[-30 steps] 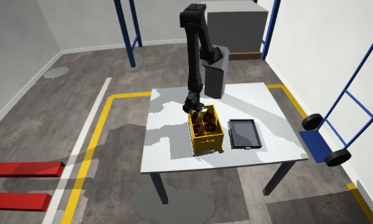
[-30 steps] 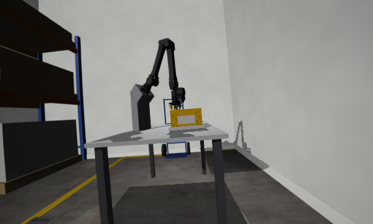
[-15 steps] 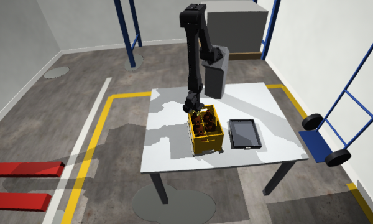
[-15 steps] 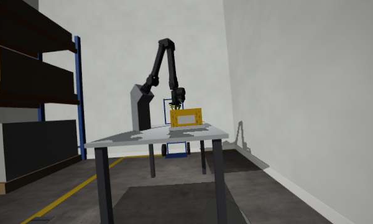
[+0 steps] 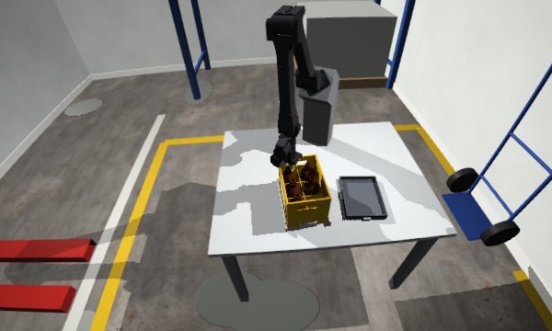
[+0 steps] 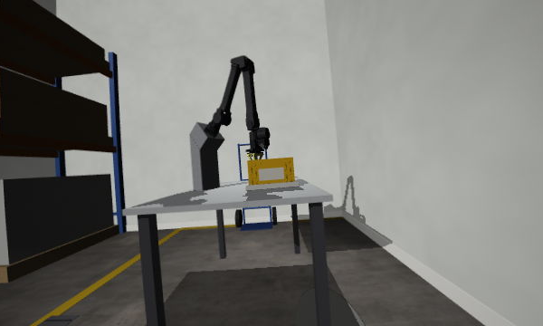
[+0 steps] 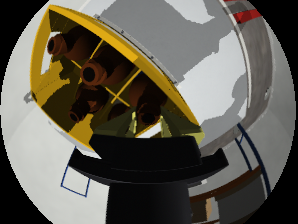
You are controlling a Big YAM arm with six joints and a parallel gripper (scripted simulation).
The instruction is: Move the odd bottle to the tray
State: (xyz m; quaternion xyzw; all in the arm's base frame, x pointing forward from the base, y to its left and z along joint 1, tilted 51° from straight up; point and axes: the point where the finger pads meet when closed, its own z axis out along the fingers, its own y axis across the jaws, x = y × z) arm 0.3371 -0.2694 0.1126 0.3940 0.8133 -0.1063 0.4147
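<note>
Right now my hand is 30 mm short of the brown bottle, 90 mm to the right of it and 60 mm above it. Round my hand: dark tray 220 mm ahead, 280 mm to the left, 140 mm below; then crate 100 mm ahead, 10 mm to the left, 70 mm below.
</note>
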